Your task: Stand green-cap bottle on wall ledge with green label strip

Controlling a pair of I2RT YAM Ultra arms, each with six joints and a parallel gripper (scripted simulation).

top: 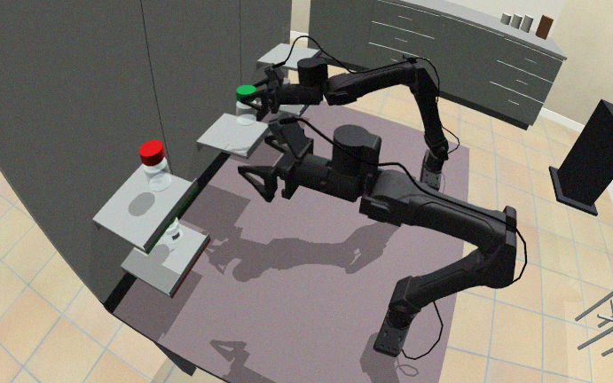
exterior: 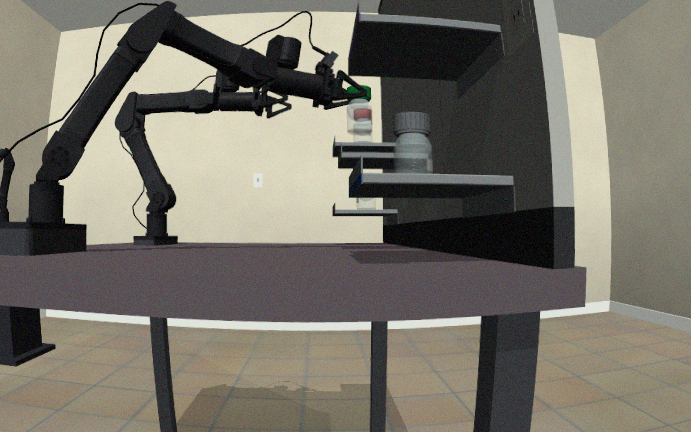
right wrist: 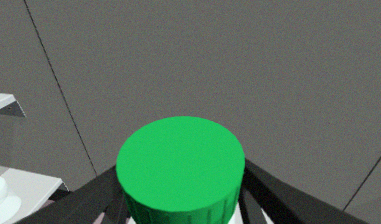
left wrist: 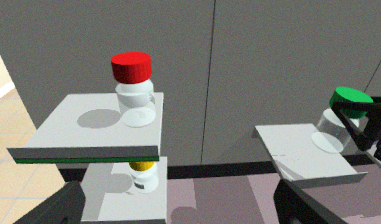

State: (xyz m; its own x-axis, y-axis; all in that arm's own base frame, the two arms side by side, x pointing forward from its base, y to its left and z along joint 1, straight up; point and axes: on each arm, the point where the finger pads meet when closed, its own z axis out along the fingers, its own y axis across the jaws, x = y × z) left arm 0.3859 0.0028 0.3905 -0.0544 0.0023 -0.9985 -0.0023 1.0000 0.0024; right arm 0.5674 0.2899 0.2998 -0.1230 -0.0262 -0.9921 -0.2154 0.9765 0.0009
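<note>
Now: the green-capped bottle 4 cm below my right hand. Round my right hand: grey-capped bottle: 34 cm to the right, 19 cm below, 4 cm ahead; red-capped bottle: 34 cm to the left, 4 cm ahead.
Now: left hand 28 cm to the left of the green-capped bottle, 18 cm short of it and 10 cm above it. Round my left hand: grey-capped bottle 62 cm to the right, 26 cm below, 22 cm ahead; red-capped bottle 22 cm ahead, 6 cm to the left, 6 cm below.
</note>
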